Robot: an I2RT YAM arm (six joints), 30 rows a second.
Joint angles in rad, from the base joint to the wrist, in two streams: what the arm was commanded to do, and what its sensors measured. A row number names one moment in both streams.
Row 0, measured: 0.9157, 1.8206, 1.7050, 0.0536, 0.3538, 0.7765
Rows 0 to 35, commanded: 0.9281, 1.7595, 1.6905, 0.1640, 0.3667, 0.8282; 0.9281, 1.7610, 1.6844, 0.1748, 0.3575, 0.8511; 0.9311, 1.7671, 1.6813, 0.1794, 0.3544, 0.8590; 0.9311, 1.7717, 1.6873, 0.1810, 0.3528, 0.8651; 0.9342, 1.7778, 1.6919, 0.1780, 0.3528, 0.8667; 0.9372, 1.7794, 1.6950, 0.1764, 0.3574, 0.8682; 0.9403, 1.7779, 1.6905, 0.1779, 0.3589, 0.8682; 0.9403, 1.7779, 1.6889, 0.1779, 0.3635, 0.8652; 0.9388, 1.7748, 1.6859, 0.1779, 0.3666, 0.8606; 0.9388, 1.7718, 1.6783, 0.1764, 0.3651, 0.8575; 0.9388, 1.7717, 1.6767, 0.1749, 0.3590, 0.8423; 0.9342, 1.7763, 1.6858, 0.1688, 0.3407, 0.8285; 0.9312, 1.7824, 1.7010, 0.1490, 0.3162, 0.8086; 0.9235, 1.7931, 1.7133, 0.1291, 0.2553, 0.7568; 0.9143, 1.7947, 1.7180, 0.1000, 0.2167, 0.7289; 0.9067, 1.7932, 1.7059, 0.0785, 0.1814, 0.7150; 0.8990, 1.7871, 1.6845, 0.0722, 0.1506, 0.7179; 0.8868, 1.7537, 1.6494, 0.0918, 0.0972, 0.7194; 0.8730, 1.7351, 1.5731, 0.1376, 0.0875, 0.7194; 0.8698, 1.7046, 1.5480, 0.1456, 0.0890, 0.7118; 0.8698, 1.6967, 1.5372, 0.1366, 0.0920, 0.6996; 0.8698, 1.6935, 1.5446, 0.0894, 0.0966, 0.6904; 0.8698, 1.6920, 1.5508, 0.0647, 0.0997, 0.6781; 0.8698, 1.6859, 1.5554, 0.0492, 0.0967, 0.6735; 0.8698, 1.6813, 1.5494, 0.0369, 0.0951, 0.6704; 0.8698, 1.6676, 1.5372, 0.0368, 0.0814, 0.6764; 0.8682, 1.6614, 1.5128, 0.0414, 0.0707, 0.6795; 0.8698, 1.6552, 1.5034, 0.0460, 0.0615, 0.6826; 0.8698, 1.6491, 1.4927, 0.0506, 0.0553, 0.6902; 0.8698, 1.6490, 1.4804, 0.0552, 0.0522, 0.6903; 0.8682, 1.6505, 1.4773, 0.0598, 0.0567, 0.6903; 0.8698, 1.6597, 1.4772, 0.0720, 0.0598, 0.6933; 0.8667, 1.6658, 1.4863, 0.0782, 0.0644, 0.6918; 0.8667, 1.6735, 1.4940, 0.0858, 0.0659, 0.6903; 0.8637, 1.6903, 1.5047, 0.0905, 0.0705, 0.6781; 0.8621, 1.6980, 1.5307, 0.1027, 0.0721, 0.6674
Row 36, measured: 0.8677, 1.7050, 1.4811, 0.0494, 0.0662, 0.6975
